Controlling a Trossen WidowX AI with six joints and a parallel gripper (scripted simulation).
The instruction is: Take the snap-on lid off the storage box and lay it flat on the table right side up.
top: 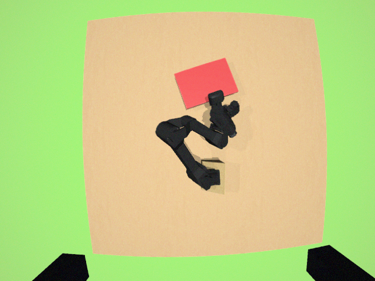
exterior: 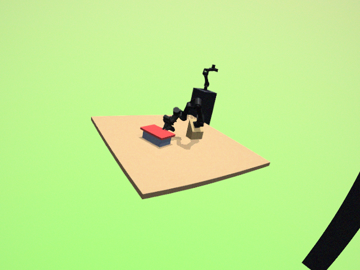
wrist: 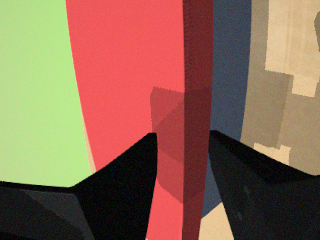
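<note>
The lid lies 70 mm ahead of my gripper tip and 20 mm to the left of it. Round my gripper tip: storage box 70 mm ahead, 40 mm below, 20 mm to the left.
</note>
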